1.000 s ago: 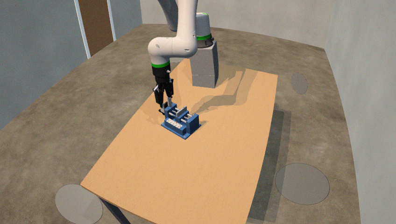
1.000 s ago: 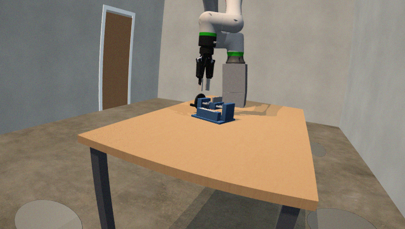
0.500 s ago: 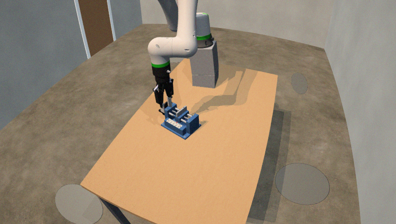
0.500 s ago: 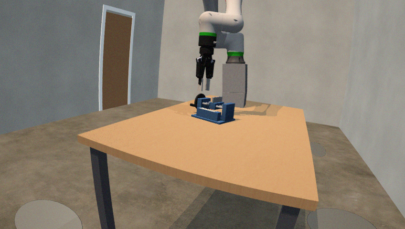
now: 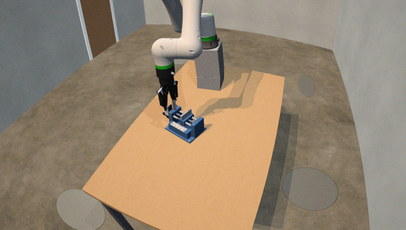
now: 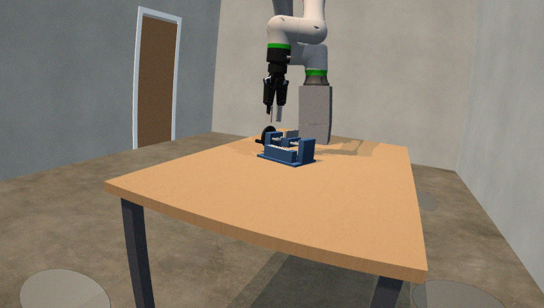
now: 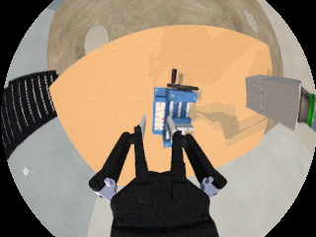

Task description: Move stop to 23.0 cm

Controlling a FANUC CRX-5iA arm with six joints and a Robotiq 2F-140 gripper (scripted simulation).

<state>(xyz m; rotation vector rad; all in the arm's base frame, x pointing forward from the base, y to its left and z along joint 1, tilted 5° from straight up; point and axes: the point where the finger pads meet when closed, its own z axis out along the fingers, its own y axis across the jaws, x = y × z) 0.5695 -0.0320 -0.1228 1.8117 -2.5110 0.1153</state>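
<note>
The black handwheel lies 130 mm below my hand, 80 mm behind it and 70 mm to the right of it. Round my hand: grey stop plate 100 mm below, 60 mm to the left, 50 mm behind.
</note>
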